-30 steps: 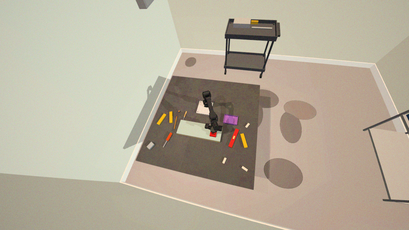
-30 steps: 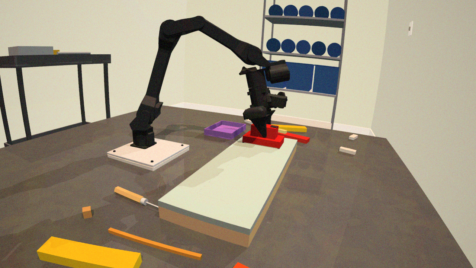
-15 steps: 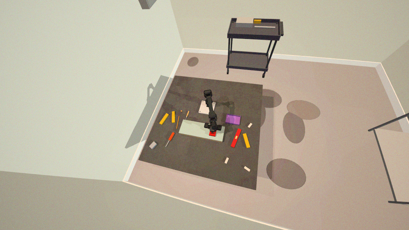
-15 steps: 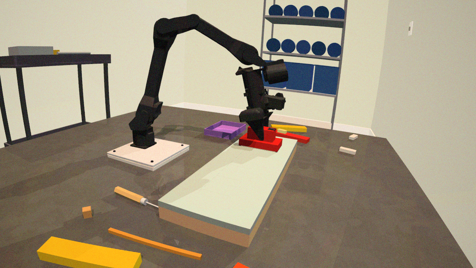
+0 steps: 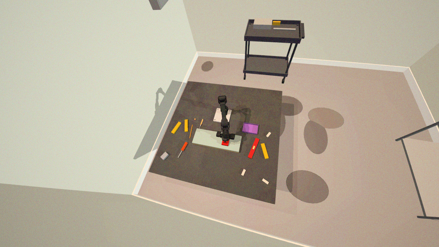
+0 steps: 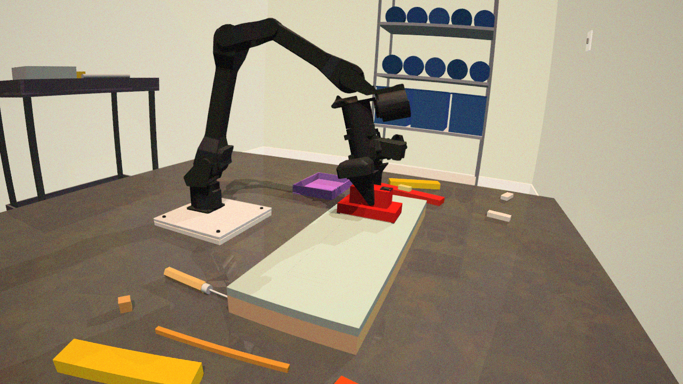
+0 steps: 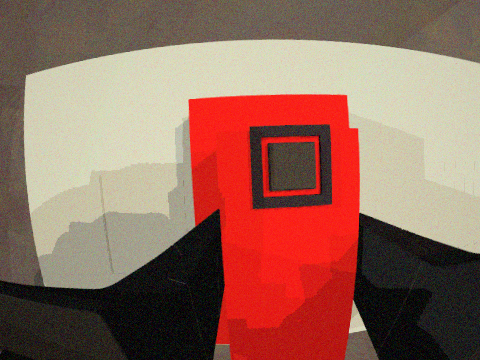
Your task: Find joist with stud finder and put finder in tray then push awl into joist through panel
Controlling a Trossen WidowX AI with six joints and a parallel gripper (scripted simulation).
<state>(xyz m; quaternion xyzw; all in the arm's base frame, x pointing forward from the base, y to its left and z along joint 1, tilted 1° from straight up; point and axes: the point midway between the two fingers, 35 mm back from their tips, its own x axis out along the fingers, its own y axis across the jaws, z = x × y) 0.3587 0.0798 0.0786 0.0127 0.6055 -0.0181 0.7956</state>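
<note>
Right now the purple tray is 200 mm behind my gripper tip, 240 mm to the left of it and 50 mm below it. Also, from my gripper tip: red stud finder 10 mm ahead, 20 mm above; then red bar 20 mm ahead, 300 mm to the left, 50 mm below; then square indicator light 20 mm ahead, 30 mm above.
</note>
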